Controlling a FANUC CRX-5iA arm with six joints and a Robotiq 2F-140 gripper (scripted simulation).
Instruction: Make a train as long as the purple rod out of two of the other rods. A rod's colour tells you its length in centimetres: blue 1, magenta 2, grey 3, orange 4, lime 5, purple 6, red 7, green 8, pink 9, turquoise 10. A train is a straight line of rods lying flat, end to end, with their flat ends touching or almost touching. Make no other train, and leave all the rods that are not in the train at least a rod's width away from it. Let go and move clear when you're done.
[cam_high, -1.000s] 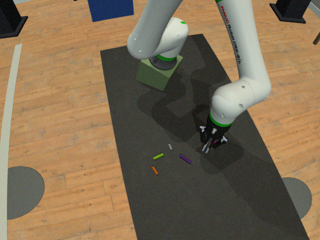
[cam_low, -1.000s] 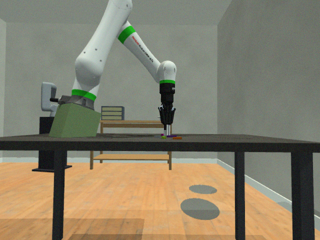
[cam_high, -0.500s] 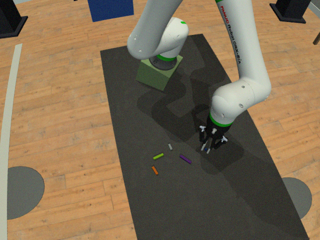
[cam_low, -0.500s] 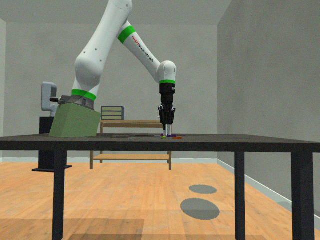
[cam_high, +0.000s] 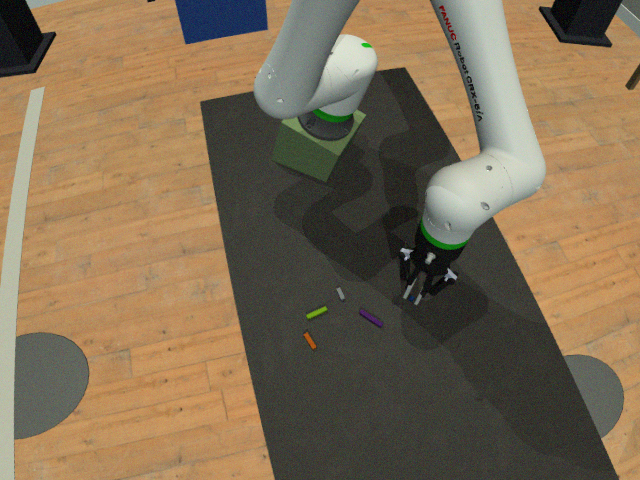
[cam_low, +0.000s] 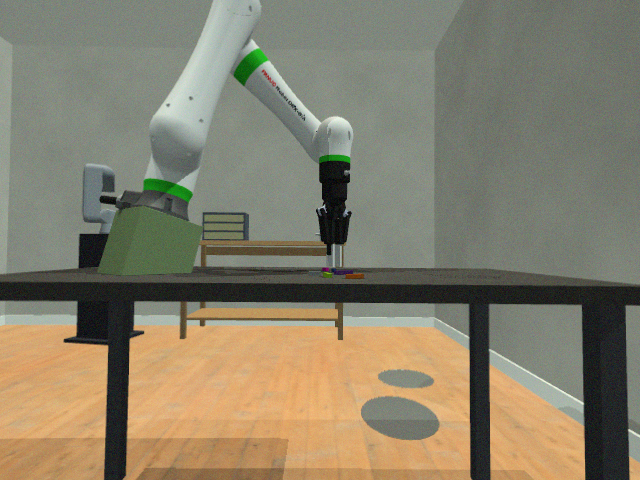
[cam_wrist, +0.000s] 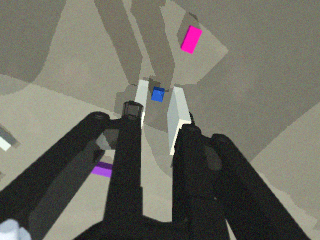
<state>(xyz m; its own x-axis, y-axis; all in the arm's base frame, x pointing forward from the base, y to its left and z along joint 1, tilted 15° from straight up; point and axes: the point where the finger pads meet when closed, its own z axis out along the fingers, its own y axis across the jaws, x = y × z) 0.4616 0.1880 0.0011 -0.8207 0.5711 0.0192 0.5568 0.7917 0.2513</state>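
Now: hand 4 cm above the blue rod. From my hand the other things lie so: magenta rod 4 cm to the left, 4 cm below, 3 cm behind; grey rod 17 cm to the right, 4 cm below, 2 cm behind; purple rod 10 cm to the right, 4 cm below, 4 cm ahead.
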